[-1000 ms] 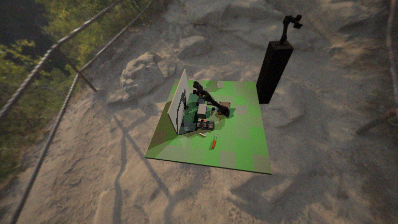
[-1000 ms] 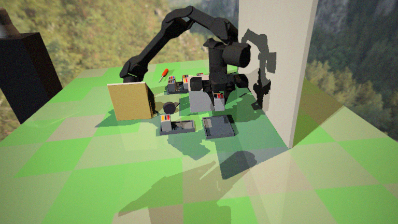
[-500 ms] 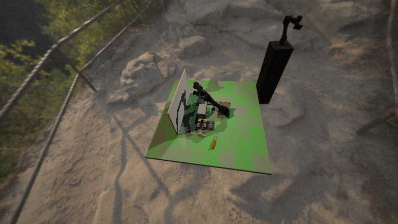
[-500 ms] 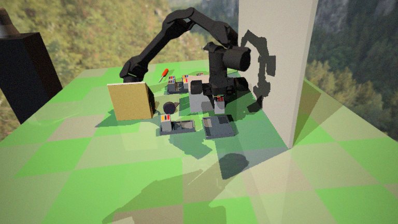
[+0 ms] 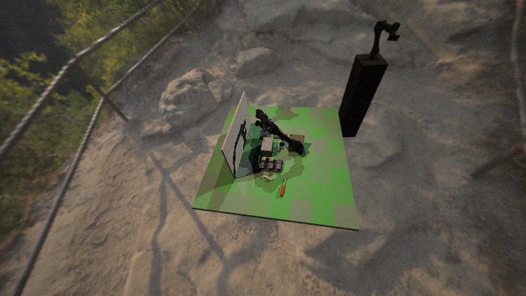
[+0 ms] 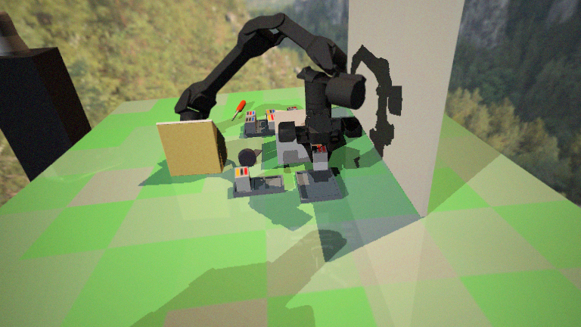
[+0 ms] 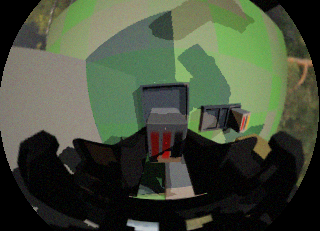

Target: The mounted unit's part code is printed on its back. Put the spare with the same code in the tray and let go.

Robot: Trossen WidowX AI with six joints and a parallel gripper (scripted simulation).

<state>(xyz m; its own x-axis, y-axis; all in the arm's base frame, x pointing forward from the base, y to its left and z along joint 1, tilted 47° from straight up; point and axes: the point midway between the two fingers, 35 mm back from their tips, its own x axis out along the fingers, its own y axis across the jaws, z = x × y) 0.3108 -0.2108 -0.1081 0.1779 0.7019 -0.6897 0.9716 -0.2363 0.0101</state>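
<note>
The dark grey tray lies 7 cm below my gripper tip, 1 cm to the left of it and 1 cm behind it. From my gripper tip the other things lie so: dark round object 17 cm behind, 16 cm to the left, 5 cm below; then grey-white box 22 cm to the left, 3 cm behind, 2 cm below; then rack 15 cm behind, 7 cm below, 4 cm to the left.
</note>
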